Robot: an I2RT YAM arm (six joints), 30 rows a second.
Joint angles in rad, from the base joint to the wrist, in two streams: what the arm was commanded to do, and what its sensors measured. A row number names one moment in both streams.
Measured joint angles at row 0: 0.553 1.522 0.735 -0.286 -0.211 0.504
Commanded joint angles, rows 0 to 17: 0.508 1.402 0.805 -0.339 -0.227 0.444; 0.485 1.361 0.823 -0.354 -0.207 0.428; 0.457 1.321 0.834 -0.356 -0.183 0.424; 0.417 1.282 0.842 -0.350 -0.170 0.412; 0.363 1.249 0.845 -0.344 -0.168 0.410; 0.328 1.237 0.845 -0.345 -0.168 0.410; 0.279 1.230 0.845 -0.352 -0.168 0.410; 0.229 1.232 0.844 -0.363 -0.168 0.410; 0.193 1.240 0.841 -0.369 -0.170 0.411; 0.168 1.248 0.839 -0.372 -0.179 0.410; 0.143 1.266 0.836 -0.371 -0.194 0.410; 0.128 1.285 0.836 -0.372 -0.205 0.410; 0.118 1.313 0.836 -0.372 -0.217 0.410; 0.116 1.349 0.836 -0.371 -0.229 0.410; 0.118 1.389 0.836 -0.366 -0.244 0.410; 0.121 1.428 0.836 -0.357 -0.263 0.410; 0.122 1.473 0.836 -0.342 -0.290 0.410; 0.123 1.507 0.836 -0.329 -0.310 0.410
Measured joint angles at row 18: 0.123 1.433 0.842 -0.341 -0.239 0.428
